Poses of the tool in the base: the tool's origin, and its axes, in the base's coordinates. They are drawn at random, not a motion.
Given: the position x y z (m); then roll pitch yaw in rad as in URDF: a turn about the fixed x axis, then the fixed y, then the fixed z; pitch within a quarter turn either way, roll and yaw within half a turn.
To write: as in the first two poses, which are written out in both.
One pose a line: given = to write
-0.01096, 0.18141, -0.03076, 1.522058, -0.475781, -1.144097 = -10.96, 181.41, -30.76, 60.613, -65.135, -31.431
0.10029, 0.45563, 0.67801, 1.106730, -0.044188, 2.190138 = 100.29, 455.63, 678.01, 37.665, 67.103, 111.443
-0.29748, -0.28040, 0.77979, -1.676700, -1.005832, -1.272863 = -297.48, -280.40, 779.79, -111.144, 19.883, -98.863
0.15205, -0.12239, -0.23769, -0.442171, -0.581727, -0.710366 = 152.05, -122.39, -237.69, -35.458, -22.807, -46.271
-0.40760, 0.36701, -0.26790, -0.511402, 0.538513, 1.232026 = -407.60, 367.01, -267.90, -43.996, 8.755, 75.134
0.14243, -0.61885, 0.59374, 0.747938, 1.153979, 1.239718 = 142.43, -618.85, 593.74, -5.730, 74.001, 36.428
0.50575, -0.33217, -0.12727, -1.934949, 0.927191, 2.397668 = 505.75, -332.17, -127.27, 82.576, 97.304, -99.378
